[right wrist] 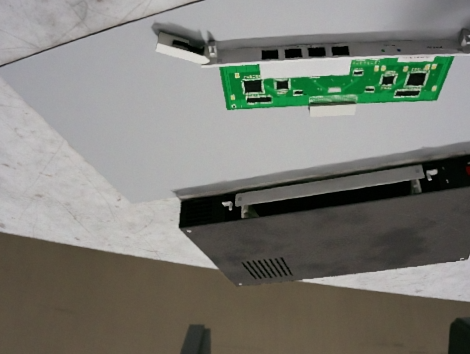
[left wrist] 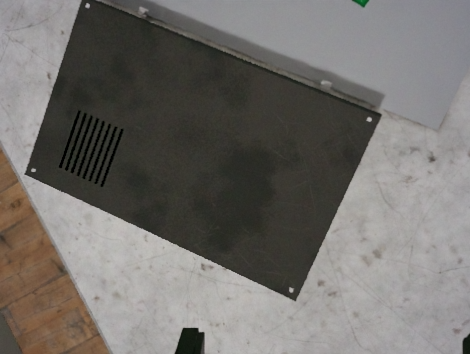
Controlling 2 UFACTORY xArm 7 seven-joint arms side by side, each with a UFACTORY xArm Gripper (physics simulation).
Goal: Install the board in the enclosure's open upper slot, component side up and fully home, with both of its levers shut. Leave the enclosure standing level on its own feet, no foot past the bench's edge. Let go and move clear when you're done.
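Frame: origin at the left arm's base, x up, y right, z ahead, level; centimetres.
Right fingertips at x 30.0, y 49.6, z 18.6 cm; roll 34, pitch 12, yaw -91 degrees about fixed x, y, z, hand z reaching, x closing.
Note:
Offsets run from my right fingertips to a thing's top centre. "*": to the spot under its first point. Level surfaces: height alone.
The dark enclosure @(dz +42.8, dx -25.0, dy -21.4 cm) (left wrist: 200, 150) (right wrist: 325, 240) sits on the bench, vented top up. In the right wrist view its front shows a dark open upper slot (right wrist: 340, 198) above a grey filler panel @(* dz +31.0, dx -28.3, dy -15.5 cm) (right wrist: 330, 185). The green board (left wrist: 361, 2) (right wrist: 300, 90) lies component side up on the grey mat, its connector edge facing the enclosure and apart from it. Its left lever @(dz +11.5, dx -28.0, dy +6.1 cm) (right wrist: 180, 46) is swung outward; the other lever @(* dz +4.6, dx -28.3, dy -18.7 cm) (right wrist: 466, 40) is cut off at the right edge. My left gripper (left wrist: 330, 342) and right gripper (right wrist: 328, 340) are open and empty. The enclosure's feet are hidden.
The grey mat @(dx -29.8 cm) (left wrist: 415, 65) (right wrist: 100, 100) lies along the enclosure's front, on the pale bench @(dx -30.0 cm) (left wrist: 390, 230) (right wrist: 40, 150). The bench's edge runs close to the enclosure's lower left corner in the left wrist view. Wooden floor (left wrist: 35, 250) shows beyond it.

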